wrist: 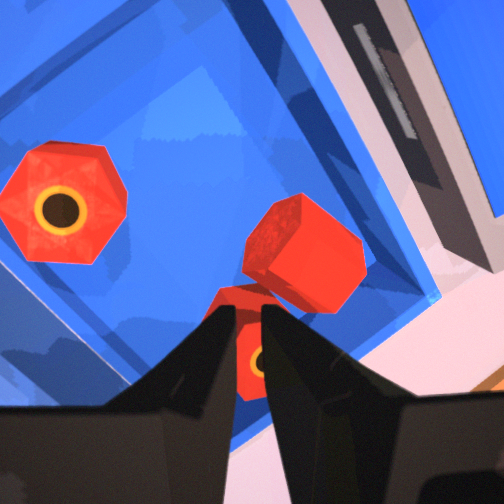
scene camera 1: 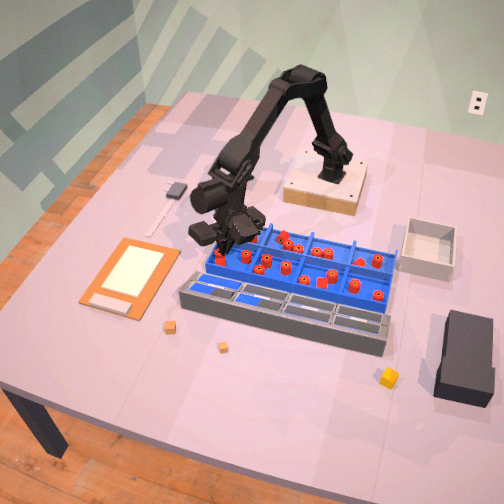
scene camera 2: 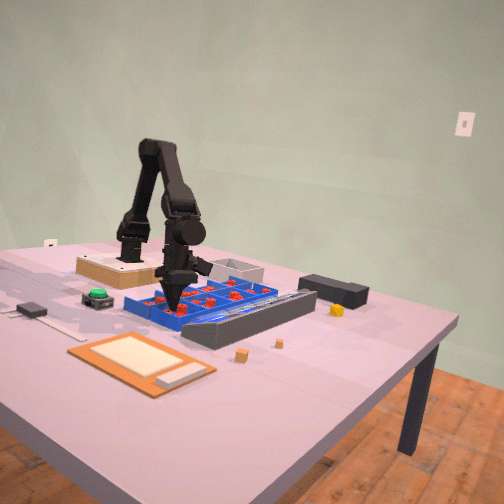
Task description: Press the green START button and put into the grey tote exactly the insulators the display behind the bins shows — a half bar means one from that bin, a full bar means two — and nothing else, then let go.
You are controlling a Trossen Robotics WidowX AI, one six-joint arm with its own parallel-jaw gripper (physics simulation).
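My gripper (scene camera 1: 224,247) hangs low over the leftmost compartment of the blue bin tray (scene camera 1: 300,266), which holds red insulators. In the wrist view the two fingers (wrist: 248,330) are nearly together, with a thin gap and nothing held between them. Directly below the tips lies a red insulator (wrist: 245,352), with a tilted one (wrist: 303,251) beside it and an upright one (wrist: 62,203) to the left. The display (scene camera 1: 283,309) in front of the bins shows blue bars at its left end. The grey tote (scene camera 1: 428,248) stands right of the tray. The green button (scene camera 2: 97,296) shows only in scene camera 2.
An orange clipboard (scene camera 1: 130,275) lies left of the tray. A dark box (scene camera 1: 466,355) is at the right front. Small cubes (scene camera 1: 388,377) (scene camera 1: 223,347) (scene camera 1: 171,327) lie near the front. A small grey block (scene camera 1: 177,189) sits at the far left.
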